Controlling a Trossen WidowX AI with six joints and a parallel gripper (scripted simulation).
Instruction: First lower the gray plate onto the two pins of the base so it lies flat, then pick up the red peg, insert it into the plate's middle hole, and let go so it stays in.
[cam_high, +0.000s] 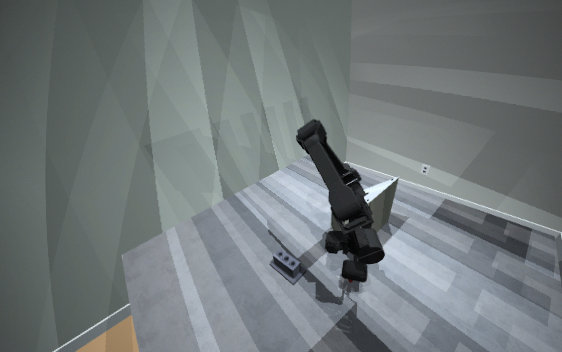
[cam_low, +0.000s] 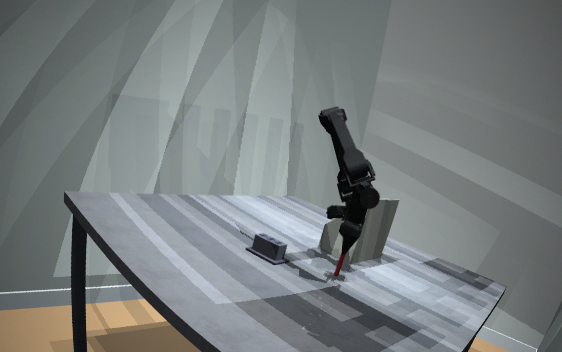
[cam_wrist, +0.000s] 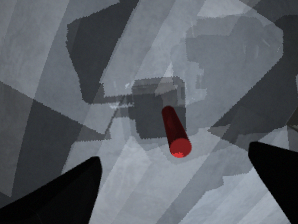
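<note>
Right now the red peg is 5 cm below my gripper tip. Also, from my gripper tip: gray plate (17 cm to the right, 14 cm ahead, 4 cm below); then base (17 cm to the right, 14 cm ahead, 8 cm below).
</note>
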